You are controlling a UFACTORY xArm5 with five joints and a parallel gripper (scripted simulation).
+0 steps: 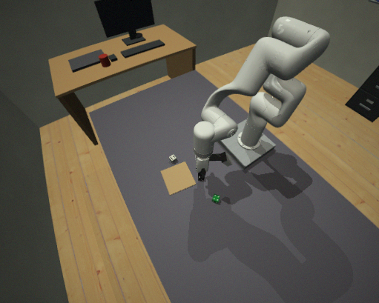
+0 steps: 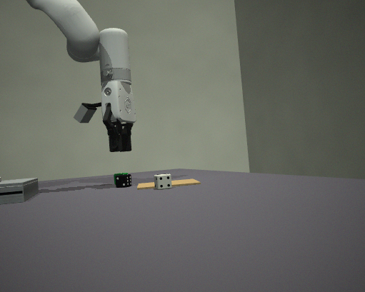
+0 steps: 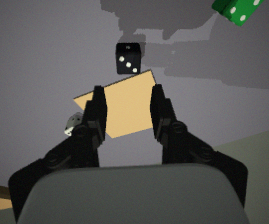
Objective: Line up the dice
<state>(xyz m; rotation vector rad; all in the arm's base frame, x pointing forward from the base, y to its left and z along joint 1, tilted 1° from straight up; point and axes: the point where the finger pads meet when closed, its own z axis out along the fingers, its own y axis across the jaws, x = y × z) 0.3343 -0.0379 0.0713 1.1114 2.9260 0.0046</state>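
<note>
The black die is 90 mm below my hand. Round my hand: tan mat (110 mm below, 90 mm ahead, 80 mm to the right); green die (130 mm to the left, 90 mm below, 30 mm ahead); white die (180 mm to the right, 90 mm below, 40 mm ahead).
</note>
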